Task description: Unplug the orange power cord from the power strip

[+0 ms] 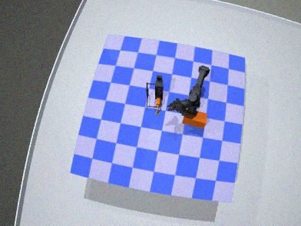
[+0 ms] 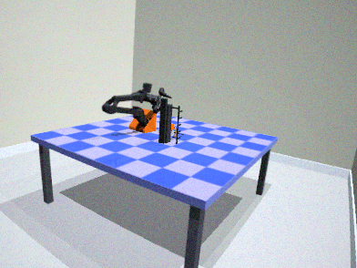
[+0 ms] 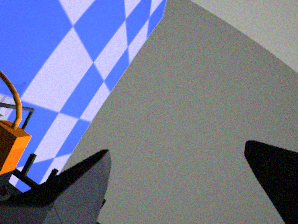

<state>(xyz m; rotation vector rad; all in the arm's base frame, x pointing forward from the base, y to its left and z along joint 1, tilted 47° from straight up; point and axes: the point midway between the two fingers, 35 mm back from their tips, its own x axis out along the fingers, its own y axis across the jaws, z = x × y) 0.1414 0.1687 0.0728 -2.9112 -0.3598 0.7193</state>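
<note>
Now: the orange plug 13 cm below my gripper tip, 10 cm to the right of it and 10 cm ahead of it. From my gripper tip the other things lie so: dark upright block: 19 cm to the right, 12 cm ahead, 8 cm below.
</note>
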